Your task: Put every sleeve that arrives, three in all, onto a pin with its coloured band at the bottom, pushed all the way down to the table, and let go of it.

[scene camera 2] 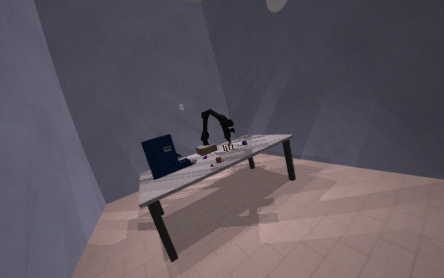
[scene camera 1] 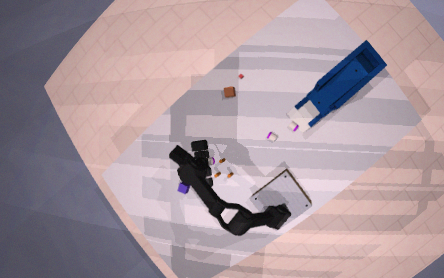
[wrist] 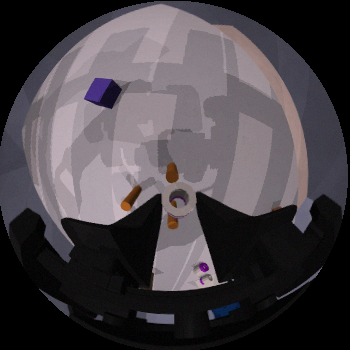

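Note:
My gripper (scene camera 1: 209, 161) (scene camera 2: 229, 142) (wrist: 178, 197) is shut on a whitish sleeve (wrist: 186, 209). The held sleeve is close to upright, with its purple band at the lower end; the band shows through its bore. Orange pins stand on the table: in the wrist view one pin (wrist: 172, 172) is beyond the sleeve, another pin (wrist: 131, 198) is to its left, and a third pin (wrist: 173, 223) shows just below it. Whether a pin is inside the sleeve, I cannot tell. Two more purple-banded sleeves, one (scene camera 1: 273, 136) (wrist: 201, 268) and another (scene camera 1: 293, 127) (wrist: 206, 278), lie near the blue chute.
The blue chute (scene camera 1: 340, 82) (scene camera 2: 160, 156) stands at the table's far end from the pins. A purple block (scene camera 1: 183, 188) (scene camera 2: 244, 143) (wrist: 102, 93) lies near the gripper. A brown-orange block (scene camera 1: 229, 92) (scene camera 2: 218, 160) and a small red cube (scene camera 1: 241, 76) (scene camera 2: 212, 165) lie apart. The arm stands on a box (scene camera 1: 292, 192) (scene camera 2: 206, 150).

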